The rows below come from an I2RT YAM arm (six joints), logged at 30 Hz.
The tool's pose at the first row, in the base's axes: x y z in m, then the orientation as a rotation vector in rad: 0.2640, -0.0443, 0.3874, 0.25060, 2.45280, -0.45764
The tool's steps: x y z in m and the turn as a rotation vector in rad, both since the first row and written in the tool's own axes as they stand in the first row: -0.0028, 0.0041, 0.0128, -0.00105, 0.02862, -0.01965; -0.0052, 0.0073, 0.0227, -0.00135, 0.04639, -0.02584; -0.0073, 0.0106, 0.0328, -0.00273, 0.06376, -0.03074; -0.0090, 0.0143, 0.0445, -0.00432, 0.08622, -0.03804; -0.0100, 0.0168, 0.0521, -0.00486, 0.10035, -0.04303
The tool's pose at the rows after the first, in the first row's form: 0.2744, -0.0456, 0.3785, 0.23432, 2.48535, -0.46423; 0.2826, -0.0466, 0.3717, 0.23162, 2.50414, -0.46614; 0.2907, -0.0475, 0.3646, 0.22990, 2.52243, -0.46614; 0.2995, -0.0487, 0.3560, 0.22652, 2.54626, -0.46675; 0.3051, -0.0494, 0.3503, 0.22406, 2.56126, -0.46788
